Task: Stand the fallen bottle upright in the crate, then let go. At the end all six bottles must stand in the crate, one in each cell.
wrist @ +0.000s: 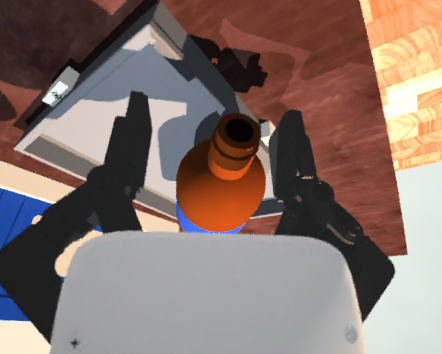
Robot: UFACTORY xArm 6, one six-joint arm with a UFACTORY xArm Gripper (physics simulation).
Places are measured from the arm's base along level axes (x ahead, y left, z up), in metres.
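Pixels of known places: gripper, fingertip midpoint: (215,118).
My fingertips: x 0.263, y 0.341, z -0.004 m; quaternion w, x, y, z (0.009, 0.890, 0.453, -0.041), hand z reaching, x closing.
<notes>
For each thing: its middle in the pictures, then the offset to it from my fingertips. "spot": a spot on its surface instead. Level surfaces: height alone.
- orange-brown bottle, body centre: (219,186) 0.001 m down, 0.078 m ahead, 0.037 m right
- shallow grey tray, surface spot: (60,152) spot: 0.032 m down, 0.013 m ahead, 0.188 m right
- blue object, body centre: (63,257) 0.045 m up, 0.161 m ahead, 0.374 m right
- dark red table top, its level: 0.042 m down
An orange-brown bottle (222,185) with a blue label shows in the middle of the wrist view. Its open mouth faces the camera and tips a little to the upper right. It is over a shallow grey tray (60,152); the palm hides its base, so I cannot tell what it rests on. My gripper (215,118) is open, with one black finger on each side of the bottle and a gap on both sides. The crate's cells and the other bottles cannot be made out.
A blue object (20,220) with a cream rim is at the left edge, partly behind the gripper. White blocks (62,87) (267,131) sit at the tray's sides. The dark red table top (340,90) ends at the right, beside light wood (410,75).
</notes>
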